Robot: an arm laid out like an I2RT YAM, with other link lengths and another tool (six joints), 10 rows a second.
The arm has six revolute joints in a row. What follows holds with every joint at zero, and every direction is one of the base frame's.
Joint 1 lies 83.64 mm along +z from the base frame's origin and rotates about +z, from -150 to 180 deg.
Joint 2 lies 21.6 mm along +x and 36.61 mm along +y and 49.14 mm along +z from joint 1 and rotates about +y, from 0 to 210 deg.
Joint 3 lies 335.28 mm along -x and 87.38 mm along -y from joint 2 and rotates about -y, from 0 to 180 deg.
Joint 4 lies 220.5 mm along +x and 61.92 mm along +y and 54 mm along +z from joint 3 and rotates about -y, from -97 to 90 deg.
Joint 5 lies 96.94 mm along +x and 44.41 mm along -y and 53.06 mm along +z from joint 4 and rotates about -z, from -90 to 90 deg.
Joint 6 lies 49.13 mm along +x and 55.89 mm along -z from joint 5 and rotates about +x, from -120 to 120 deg.
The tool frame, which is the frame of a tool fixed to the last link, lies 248 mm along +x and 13 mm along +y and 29 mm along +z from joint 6; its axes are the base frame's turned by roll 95.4, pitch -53.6 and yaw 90 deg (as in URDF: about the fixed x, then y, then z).
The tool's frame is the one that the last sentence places.
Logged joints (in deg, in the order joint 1, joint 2, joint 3, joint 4, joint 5, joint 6), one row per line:
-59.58 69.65 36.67 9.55 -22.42 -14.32
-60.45 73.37 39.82 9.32 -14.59 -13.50
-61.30 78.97 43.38 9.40 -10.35 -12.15
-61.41 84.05 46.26 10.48 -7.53 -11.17
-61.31 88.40 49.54 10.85 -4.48 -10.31
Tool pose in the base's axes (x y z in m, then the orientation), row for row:
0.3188 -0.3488 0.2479 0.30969 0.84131 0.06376 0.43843
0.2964 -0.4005 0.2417 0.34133 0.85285 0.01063 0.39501
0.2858 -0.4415 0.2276 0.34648 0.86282 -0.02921 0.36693
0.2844 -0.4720 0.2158 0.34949 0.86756 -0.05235 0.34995
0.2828 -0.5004 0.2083 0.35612 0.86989 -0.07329 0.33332
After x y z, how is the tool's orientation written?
As a quaternion, w x y z.
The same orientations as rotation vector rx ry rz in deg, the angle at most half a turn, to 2 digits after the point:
127.34 9.65 66.36
127.10 1.58 58.87
128.27 -4.34 54.55
128.79 -7.77 51.95
128.72 -10.85 49.32

